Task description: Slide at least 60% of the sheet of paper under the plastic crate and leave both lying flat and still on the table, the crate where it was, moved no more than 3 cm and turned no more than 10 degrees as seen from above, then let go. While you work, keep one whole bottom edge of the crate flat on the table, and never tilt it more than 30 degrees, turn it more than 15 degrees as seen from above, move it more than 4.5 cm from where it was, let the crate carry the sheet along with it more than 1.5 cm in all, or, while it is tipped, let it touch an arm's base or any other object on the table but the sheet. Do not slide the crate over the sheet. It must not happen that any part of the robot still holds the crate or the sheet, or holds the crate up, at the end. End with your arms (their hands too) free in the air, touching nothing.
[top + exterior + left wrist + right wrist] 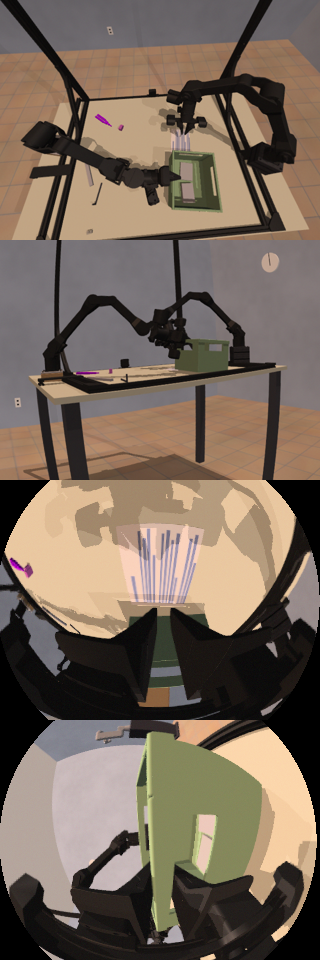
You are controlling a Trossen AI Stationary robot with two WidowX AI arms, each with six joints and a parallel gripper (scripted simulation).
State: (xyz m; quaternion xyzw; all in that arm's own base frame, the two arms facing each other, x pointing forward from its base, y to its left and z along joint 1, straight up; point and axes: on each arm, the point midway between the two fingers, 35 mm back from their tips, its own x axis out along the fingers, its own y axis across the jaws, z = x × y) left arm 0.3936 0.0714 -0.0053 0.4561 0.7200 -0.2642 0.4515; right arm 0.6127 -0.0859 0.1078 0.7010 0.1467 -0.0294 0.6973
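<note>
Right now my left hand is 100 mm above the sheet of paper, 30 mm short of it and 10 mm to the left of it. From my left hand the other things lie so: grey bar: 470 mm to the right, 220 mm ahead, 100 mm below; green plastic crate: 230 mm ahead, 30 mm to the left, 30 mm below; small purple block: 350 mm to the right, 90 mm below, 30 mm behind.
</note>
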